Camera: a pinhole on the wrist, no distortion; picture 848 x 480 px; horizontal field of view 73.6 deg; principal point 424.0 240.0 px. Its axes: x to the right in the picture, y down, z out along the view. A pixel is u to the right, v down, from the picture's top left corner.
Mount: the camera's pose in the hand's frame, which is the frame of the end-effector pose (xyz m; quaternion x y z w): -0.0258 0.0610 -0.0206 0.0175 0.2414 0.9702 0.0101
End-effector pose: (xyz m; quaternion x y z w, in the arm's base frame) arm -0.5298 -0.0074 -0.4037 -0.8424 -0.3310 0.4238 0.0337
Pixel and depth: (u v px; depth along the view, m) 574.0 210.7 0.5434
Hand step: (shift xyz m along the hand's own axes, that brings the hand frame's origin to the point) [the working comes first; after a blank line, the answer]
In the camera's frame: 0.1438 -0.0281 0.5434

-0.1481 0.3442 0.4501
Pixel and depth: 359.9 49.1 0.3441
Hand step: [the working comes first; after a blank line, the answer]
In the camera's frame: -0.0389 -0.1159 0.3441

0.0277 0.3233 0.2277
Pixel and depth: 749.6 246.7 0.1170
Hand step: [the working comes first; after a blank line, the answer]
In the camera's frame: 0.0672 0.0014 0.1170

-0.0884 0.1164 0.0853
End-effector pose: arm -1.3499 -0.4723 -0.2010 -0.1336 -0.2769 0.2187 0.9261
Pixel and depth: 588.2 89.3 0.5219
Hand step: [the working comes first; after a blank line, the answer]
In the camera's frame: 0.1512 -0.1388 0.5219

-0.1551 0.4321 0.3795
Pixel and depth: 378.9 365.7 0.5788
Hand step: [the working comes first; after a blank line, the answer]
In the camera's frame: -0.0461 0.1284 0.5788

0.0413 0.2172 0.5492
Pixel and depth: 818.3 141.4 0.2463
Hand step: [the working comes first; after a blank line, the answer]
In the camera's frame: 0.1713 -0.0428 0.2463

-0.1870 0.2189 0.1817
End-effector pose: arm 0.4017 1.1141 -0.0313 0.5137 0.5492 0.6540 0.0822
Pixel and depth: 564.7 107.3 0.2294
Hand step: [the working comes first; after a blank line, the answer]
In the camera's frame: 0.0569 -0.0537 0.2294

-0.0732 0.2174 0.1584
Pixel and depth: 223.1 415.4 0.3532
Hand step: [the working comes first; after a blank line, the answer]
In the camera's frame: -0.1252 0.1093 0.3532

0.1118 0.1263 0.3388
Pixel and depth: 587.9 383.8 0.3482
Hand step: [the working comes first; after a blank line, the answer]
In the camera's frame: 0.1007 0.0883 0.3482

-0.1139 0.1488 0.3311
